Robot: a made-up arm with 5 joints. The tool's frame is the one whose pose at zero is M. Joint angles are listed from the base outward.
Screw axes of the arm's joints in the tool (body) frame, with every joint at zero. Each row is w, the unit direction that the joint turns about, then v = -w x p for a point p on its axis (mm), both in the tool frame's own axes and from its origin. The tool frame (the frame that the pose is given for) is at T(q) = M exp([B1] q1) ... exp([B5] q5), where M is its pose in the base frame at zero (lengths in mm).
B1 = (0, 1, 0, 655.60, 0.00, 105.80)
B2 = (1, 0, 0, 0.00, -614.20, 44.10)
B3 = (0, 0, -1, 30.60, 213.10, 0.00)
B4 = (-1, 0, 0, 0.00, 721.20, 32.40)
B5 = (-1, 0, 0, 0.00, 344.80, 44.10)
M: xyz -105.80 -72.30 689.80 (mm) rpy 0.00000 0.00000 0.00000 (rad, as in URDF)
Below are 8 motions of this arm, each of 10 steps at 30 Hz.
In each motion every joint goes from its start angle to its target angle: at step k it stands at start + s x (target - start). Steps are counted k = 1, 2, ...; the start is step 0. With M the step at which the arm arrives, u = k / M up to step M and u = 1 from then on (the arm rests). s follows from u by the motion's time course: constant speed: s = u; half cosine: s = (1 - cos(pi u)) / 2; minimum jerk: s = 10 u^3 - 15 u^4 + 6 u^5.
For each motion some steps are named. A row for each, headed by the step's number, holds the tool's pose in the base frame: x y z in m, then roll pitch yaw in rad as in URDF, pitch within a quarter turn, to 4 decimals.
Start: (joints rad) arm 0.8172 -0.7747 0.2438 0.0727 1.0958
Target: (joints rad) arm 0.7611 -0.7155 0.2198 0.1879 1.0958
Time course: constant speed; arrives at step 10
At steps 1, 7, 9, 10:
1: 0.0252 0.5203 0.0609 -2.0913 0.6310 -0.2144
7: 0.0122 0.5287 0.0468 -2.1153 0.6144 -0.2061
9: 0.0079 0.5314 0.0421 -2.1232 0.6088 -0.2031
10: 0.0057 0.5326 0.0398 -2.1271 0.6060 -0.2016

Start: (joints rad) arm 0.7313 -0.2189 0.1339 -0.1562 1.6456
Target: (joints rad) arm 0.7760 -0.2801 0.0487 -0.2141 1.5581
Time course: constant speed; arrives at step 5
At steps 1, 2, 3, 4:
1: 0.1498 0.3385 0.2925 -1.7909 0.7078 -0.1499
2: 0.1509 0.3343 0.3001 -1.7613 0.7209 -0.1291
3: 0.1523 0.3298 0.3075 -1.7311 0.7342 -0.1080
4: 0.1542 0.3252 0.3149 -1.7004 0.7478 -0.0865

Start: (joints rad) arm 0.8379 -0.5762 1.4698 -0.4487 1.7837
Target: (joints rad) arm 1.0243 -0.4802 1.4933 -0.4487 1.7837
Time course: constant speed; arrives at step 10
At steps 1, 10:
1: 0.3702 0.2870 -0.0689 -2.2933 -0.2791 -1.0622
10: 0.3813 0.2668 -0.1146 -2.4188 -0.1741 -1.1148

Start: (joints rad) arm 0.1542 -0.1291 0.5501 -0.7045 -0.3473
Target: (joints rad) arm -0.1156 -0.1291 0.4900 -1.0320 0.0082
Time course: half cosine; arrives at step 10
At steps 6, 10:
6: -0.3543 -0.4390 0.3812 0.9316 -0.0825 -0.5080
10: -0.3851 -0.4730 0.3192 0.9644 -0.1627 -0.4926

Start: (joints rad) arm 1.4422 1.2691 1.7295 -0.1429 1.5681
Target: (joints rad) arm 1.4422 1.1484 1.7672 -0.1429 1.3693
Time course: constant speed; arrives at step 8
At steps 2, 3, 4, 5, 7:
2: 0.3803 -0.4195 -0.4094 -2.9045 -0.0464 -2.8142
3: 0.3861 -0.4234 -0.4065 -2.8778 -0.0518 -2.7995
4: 0.3920 -0.4270 -0.4034 -2.8511 -0.0572 -2.7849
5: 0.3981 -0.4305 -0.4001 -2.8244 -0.0625 -2.7703
7: 0.4109 -0.4367 -0.3929 -2.7711 -0.0734 -2.7410

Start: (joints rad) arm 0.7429 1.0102 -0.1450 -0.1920 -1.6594
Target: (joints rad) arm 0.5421 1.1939 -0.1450 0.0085 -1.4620
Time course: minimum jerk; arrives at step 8
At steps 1, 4, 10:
1: -0.1576 -0.4006 -0.0526 2.9170 0.6143 0.0937
4: -0.1380 -0.4339 -0.0497 2.7955 0.5118 0.0749
10: -0.1198 -0.4682 -0.0395 2.6739 0.4065 0.0579

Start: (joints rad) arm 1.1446 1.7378 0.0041 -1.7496 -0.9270
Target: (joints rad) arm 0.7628 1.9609 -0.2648 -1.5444 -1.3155
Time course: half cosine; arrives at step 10
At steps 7, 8, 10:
7: -0.1551 0.4359 -0.0747 -1.6057 0.6422 -0.0877
8: -0.1327 0.4335 -0.0789 -1.5662 0.5733 -0.1018
10: -0.1135 0.4308 -0.0810 -1.5312 0.5143 -0.1146

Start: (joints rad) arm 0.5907 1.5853 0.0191 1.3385 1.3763
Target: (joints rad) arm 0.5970 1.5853 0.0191 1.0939 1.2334
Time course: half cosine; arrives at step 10
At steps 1, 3, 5, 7, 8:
1: 0.3011 0.1978 0.6518 -1.1198 0.6100 0.0003
3: 0.3110 0.1674 0.6646 -1.0494 0.6111 0.0003
5: 0.3249 0.1160 0.6820 -0.9356 0.6129 0.0003
7: 0.3360 0.0619 0.6954 -0.8217 0.6148 0.0003
8: 0.3394 0.0409 0.6993 -0.7788 0.6155 0.0003

